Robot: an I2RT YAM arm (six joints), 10 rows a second.
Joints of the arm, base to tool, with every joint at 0 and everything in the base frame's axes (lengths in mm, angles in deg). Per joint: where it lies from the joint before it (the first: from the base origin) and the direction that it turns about. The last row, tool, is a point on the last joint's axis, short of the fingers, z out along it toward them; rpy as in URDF.
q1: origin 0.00 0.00 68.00 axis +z
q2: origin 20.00 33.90 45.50 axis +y
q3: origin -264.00 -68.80 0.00 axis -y
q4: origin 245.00 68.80 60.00 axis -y
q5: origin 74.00 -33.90 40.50 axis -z
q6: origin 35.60 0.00 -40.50 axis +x
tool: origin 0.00 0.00 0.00 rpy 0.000 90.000 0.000
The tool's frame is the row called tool.
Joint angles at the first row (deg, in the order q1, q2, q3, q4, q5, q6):
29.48 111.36 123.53 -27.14 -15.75 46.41
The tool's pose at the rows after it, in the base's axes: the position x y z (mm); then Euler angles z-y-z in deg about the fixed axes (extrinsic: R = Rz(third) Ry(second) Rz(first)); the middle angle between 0 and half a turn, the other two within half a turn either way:
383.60 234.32 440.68 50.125 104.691 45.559
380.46 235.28 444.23 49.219 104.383 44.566
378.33 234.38 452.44 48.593 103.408 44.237
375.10 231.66 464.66 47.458 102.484 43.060
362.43 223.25 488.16 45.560 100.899 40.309
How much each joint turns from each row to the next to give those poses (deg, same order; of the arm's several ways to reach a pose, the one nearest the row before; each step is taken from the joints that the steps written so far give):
0.78 0.44 0.49 -0.29 0.96 -0.25
0.41 -0.33 0.25 -0.17 1.34 -0.46
0.07 0.14 1.82 -0.66 0.33 -0.29
0.00 0.35 3.24 -1.87 1.09 -0.66
0.12 -0.81 4.36 -3.46 2.75 -0.99

